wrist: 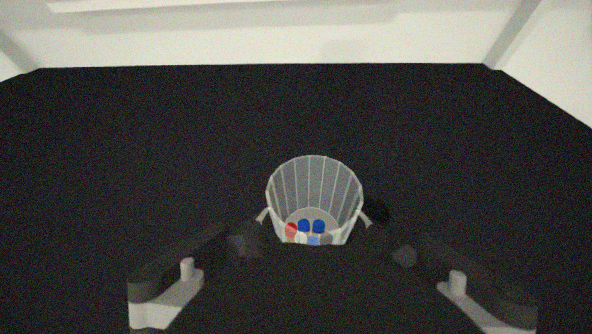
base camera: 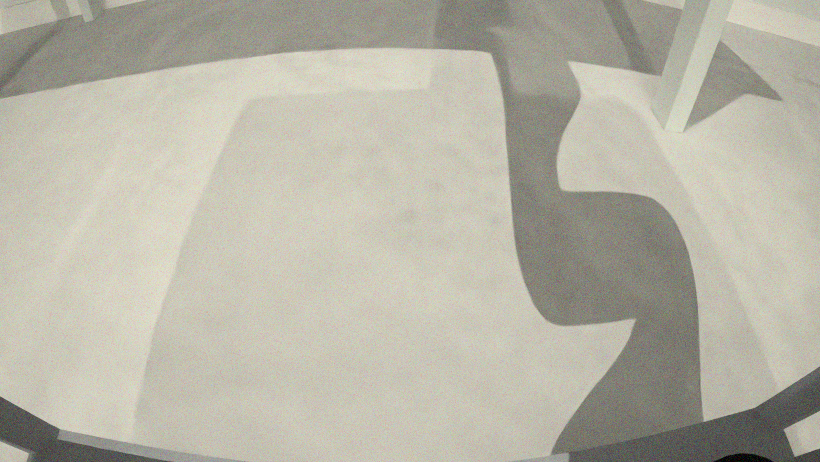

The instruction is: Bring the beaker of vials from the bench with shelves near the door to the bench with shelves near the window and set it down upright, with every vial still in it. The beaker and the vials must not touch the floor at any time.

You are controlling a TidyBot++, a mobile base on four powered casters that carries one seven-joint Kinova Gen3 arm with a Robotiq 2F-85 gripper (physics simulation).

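The clear beaker point(wrist: 315, 180) stands open end up between the fingertips of my gripper point(wrist: 311, 219) in the wrist view. The gripper is shut on the beaker, one finger on each side of it. Several vials point(wrist: 311, 231) with blue, red, white and grey caps lie at the bottom inside the beaker. A black bench top point(wrist: 200, 115) is below and behind the beaker; whether the beaker touches it cannot be told. The beaker and gripper do not show in the base view.
A pale wall or back panel point(wrist: 280, 47) runs behind the black top, with a white ledge point(wrist: 200, 5) above it and a side panel point(wrist: 555, 70) at the right. In the base view a pale bench leg point(base camera: 691, 74) stands at the upper right, on the light floor point(base camera: 344, 229).
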